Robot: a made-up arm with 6 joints.
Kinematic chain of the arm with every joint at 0, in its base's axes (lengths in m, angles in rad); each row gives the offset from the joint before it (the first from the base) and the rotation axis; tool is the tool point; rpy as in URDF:
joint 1: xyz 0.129 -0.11 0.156 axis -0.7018 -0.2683 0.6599
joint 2: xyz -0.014 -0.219 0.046 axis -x
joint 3: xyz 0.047 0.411 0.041 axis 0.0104 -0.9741 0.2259
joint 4: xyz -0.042 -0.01 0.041 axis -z
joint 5: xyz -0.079 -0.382 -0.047 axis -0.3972 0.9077 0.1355
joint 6: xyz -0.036 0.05 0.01 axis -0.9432 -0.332 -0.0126
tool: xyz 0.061 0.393 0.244 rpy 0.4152 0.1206 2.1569
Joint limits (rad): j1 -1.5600..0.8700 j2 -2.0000..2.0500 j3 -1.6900..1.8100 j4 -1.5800..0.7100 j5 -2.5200..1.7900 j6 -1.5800..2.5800
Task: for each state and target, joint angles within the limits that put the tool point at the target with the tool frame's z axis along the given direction. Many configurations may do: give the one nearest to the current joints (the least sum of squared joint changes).
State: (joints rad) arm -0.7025 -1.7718 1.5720 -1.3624 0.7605 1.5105
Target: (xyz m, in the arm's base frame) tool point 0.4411 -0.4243 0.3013 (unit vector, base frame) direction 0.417 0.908 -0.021
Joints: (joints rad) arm -0.4707 -1.1824 1.7613 -1.3151 0.6875 1.0494
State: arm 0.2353 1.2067 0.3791 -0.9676 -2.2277 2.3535
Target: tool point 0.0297 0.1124 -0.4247 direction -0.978 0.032 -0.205
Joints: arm 0.0551 1.7000 1.0606 -1.4256 -2.1754 2.3413
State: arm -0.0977 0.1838 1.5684 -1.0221 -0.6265 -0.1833
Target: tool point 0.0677 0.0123 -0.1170 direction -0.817 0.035 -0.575
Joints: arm -0.3914 0.6296 1.7194 -0.6318 -0.5798 0.6890
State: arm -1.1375 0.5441 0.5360 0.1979 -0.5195 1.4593
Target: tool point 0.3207 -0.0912 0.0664 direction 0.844 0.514 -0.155
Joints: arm -0.7133 0.9183 -0.1694 0.4832 -1.3601 1.6081
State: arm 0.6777 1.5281 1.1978 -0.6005 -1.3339 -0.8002
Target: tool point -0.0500 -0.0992 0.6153 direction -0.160 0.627 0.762
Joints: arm 0.8561 1.0349 0.6109 -0.3827 -1.2057 -1.4134
